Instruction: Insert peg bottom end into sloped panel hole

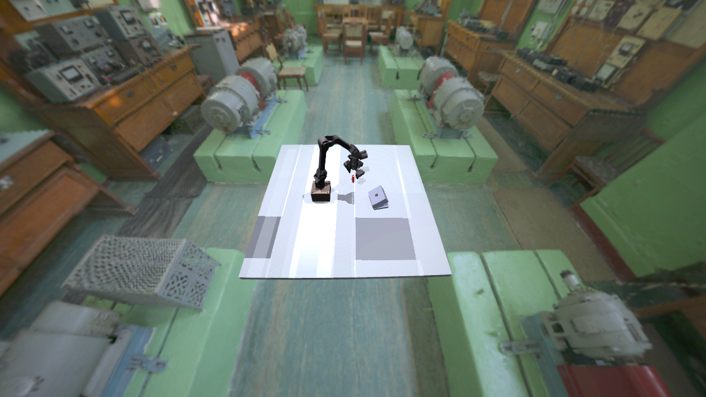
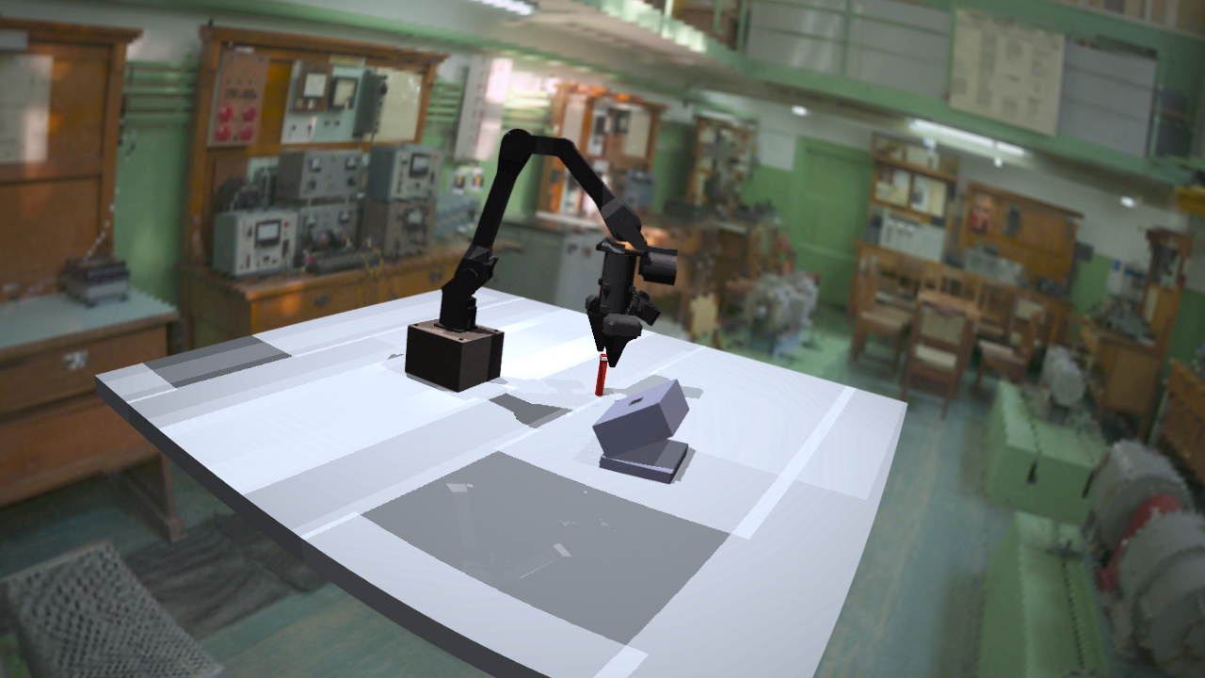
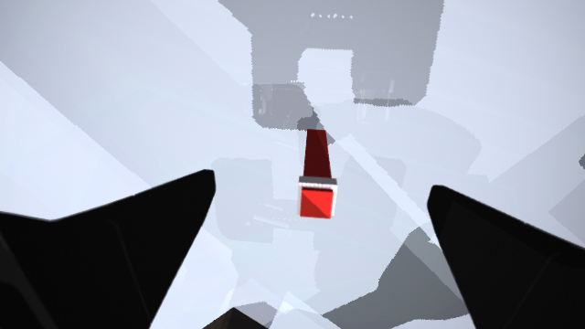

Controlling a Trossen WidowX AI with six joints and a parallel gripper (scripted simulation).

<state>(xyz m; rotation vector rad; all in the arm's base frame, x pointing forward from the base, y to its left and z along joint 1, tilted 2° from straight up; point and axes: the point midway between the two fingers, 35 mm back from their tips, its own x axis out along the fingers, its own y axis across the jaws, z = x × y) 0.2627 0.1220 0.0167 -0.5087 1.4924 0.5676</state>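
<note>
My gripper tip is now 10 mm above the red square peg. Round my gripper tip: flat foot plate 220 mm to the right, 190 mm ahead, 60 mm below; panel block 220 mm to the right, 170 mm ahead.
</note>
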